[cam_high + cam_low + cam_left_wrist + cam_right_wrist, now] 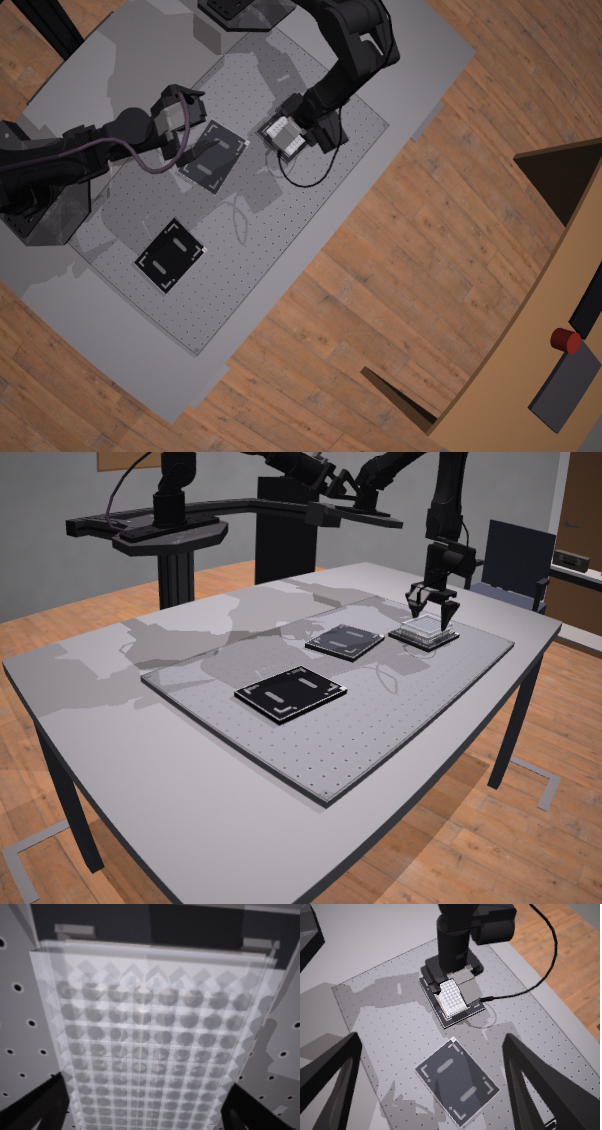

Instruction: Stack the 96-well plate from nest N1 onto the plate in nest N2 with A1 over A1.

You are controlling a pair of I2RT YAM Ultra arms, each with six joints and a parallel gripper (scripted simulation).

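The A1 label lies 12 cm to the right of my left hand, 6 cm behind it and 3 cm below it. Also, from my left hand: clear 96-well plate 1 cm below; then black nest 46 cm to the right, 3 cm below, 1 cm behind.
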